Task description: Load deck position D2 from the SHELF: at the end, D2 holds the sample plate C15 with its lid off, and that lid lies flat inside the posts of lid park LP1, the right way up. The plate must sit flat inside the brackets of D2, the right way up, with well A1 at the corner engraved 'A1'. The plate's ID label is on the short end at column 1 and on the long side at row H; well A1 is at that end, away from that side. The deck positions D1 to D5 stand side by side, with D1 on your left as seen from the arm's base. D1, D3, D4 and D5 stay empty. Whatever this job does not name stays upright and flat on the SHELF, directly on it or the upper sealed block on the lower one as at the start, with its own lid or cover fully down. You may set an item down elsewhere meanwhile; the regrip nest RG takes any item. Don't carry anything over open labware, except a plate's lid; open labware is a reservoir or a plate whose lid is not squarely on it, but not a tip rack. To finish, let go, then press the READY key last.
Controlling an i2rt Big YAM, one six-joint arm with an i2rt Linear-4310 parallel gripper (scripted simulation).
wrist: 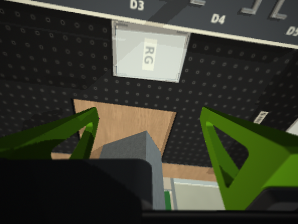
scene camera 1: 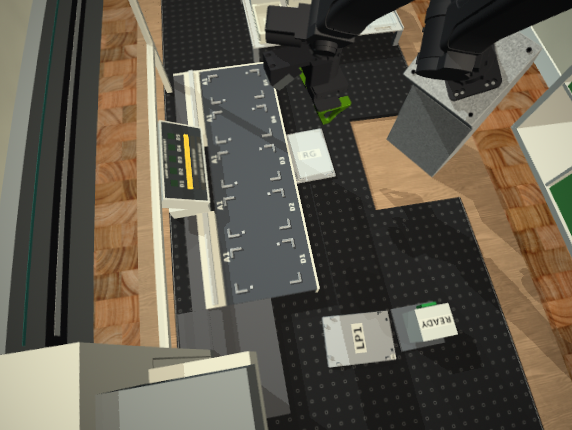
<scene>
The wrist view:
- my gripper: 149, 112
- clear plate lid: 145, 55
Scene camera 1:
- my gripper: 317, 105
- clear plate lid: 309, 150
</scene>
